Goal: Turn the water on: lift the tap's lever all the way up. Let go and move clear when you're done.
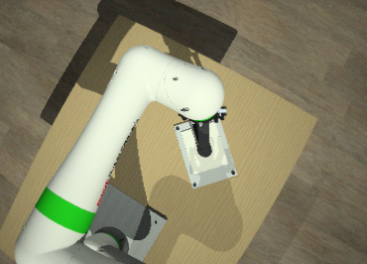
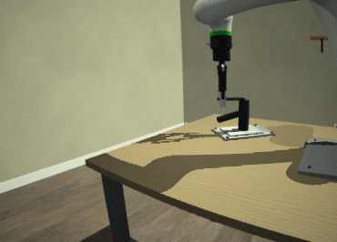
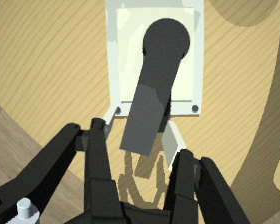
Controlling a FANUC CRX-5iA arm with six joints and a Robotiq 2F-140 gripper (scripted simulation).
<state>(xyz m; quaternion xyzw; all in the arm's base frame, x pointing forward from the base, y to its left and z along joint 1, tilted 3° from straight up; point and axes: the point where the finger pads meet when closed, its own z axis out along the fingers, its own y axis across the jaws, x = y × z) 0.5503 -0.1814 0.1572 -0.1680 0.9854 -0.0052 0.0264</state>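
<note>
The lever lies 40 mm behind my hand and 10 mm to the right of it. The rest, counted from my hand: black tap (60 mm behind, 20 mm to the right, 50 mm below).
</note>
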